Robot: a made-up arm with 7 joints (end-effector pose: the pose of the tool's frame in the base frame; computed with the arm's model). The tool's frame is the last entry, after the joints.
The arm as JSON. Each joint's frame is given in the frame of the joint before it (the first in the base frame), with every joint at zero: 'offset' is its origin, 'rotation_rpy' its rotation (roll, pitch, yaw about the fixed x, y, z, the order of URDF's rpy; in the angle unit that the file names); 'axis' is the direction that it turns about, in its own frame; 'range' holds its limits. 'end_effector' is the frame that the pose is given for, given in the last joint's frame.
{
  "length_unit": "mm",
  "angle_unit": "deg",
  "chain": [
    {
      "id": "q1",
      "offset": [
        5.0,
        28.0,
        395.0
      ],
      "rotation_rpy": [
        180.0,
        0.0,
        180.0
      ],
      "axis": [
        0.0,
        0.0,
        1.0
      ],
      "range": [
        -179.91,
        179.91
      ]
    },
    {
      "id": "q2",
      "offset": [
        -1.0,
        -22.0,
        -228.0
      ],
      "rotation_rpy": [
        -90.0,
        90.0,
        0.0
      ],
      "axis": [
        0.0,
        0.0,
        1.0
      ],
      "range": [
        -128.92,
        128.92
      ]
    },
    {
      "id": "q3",
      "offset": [
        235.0,
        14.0,
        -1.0
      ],
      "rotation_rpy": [
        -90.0,
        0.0,
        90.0
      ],
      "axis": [
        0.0,
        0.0,
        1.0
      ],
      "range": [
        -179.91,
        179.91
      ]
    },
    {
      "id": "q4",
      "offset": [
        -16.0,
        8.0,
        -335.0
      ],
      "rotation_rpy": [
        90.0,
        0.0,
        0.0
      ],
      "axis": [
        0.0,
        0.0,
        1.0
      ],
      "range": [
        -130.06,
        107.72
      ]
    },
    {
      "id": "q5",
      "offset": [
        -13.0,
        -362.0,
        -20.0
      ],
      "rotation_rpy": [
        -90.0,
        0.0,
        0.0
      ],
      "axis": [
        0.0,
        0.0,
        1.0
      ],
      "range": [
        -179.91,
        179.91
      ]
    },
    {
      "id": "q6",
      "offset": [
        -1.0,
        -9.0,
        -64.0
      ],
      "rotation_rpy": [
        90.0,
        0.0,
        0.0
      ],
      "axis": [
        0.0,
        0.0,
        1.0
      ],
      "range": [
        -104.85,
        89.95
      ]
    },
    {
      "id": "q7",
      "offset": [
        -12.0,
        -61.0,
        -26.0
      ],
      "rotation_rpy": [
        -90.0,
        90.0,
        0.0
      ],
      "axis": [
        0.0,
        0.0,
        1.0
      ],
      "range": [
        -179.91,
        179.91
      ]
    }
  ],
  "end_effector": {
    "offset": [
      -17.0,
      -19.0,
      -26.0
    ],
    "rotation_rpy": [
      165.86,
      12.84,
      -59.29
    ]
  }
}
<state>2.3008 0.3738 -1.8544 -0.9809 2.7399 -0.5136 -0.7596</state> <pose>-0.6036 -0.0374 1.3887 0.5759 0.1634 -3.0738</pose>
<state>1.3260 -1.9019 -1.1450 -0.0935 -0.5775 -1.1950 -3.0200</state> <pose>-0.4054 0.9069 0.3552 1.0453 -1.0320 -1.7413</pose>
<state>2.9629 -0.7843 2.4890 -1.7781 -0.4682 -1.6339 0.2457</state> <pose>0.1178 -0.2456 1.1157 1.9828 -1.8670 -0.4634</pose>
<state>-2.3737 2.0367 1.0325 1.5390 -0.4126 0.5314 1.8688</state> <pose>0.0496 0.6321 0.1798 1.6875 0.9152 1.0847</pose>
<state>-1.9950 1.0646 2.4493 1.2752 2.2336 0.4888 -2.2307</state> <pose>0.0871 0.5882 1.3066 -0.5886 0.0088 -1.3551</pose>
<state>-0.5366 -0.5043 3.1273 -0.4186 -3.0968 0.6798 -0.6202</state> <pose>-0.1997 -0.0767 1.6375 -0.3005 0.2982 0.6193</pose>
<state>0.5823 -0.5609 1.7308 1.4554 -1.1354 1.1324 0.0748</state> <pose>-0.5238 -0.1789 1.1250 1.0254 0.4854 -0.2561</pose>
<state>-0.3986 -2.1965 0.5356 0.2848 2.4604 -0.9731 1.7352</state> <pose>-0.8210 -0.3759 0.1500 -0.4395 -1.3578 1.2415</pose>
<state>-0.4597 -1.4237 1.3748 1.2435 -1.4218 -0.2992 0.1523</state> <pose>-0.4317 -0.7324 0.7912 1.4318 -0.6563 0.3037</pose>
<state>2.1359 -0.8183 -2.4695 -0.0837 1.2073 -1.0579 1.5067</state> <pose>0.2694 0.6775 1.4013 -0.0640 -1.6342 -2.2278</pose>
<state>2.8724 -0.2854 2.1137 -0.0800 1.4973 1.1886 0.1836</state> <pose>0.3489 0.0315 1.5851 -0.6966 1.3121 -0.5715</pose>
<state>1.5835 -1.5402 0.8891 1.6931 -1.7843 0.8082 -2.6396</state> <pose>-0.3864 0.5275 0.9725 -0.0011 -0.4034 2.2876</pose>
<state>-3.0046 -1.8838 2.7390 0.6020 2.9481 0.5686 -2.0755</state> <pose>0.9045 0.0064 0.0939 -1.0703 1.7945 -0.5020</pose>
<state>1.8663 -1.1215 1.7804 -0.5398 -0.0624 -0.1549 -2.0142</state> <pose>0.5480 0.7569 1.0861 -1.7913 -0.0982 -2.1516</pose>
